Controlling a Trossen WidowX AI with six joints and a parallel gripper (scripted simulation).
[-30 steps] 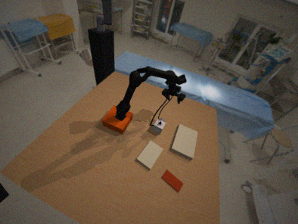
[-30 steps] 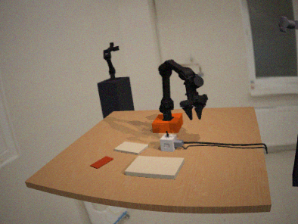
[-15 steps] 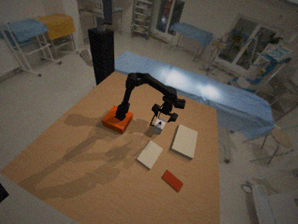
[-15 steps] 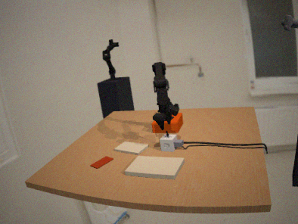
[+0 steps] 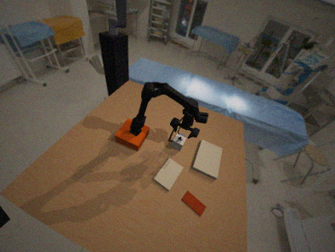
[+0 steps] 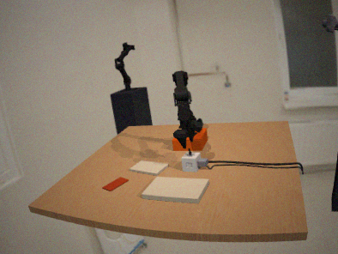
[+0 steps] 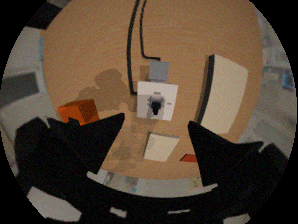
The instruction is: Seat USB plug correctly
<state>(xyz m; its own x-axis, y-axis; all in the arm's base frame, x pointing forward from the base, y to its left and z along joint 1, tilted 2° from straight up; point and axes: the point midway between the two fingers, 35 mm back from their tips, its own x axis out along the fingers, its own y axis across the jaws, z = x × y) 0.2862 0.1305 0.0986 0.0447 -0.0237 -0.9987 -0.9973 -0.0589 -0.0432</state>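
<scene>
The dark USB plug lies 4 cm below my gripper tip. From my gripper tip the other things lie so: flat red card 30 cm to the right, 27 cm ahead, 13 cm below.
</scene>
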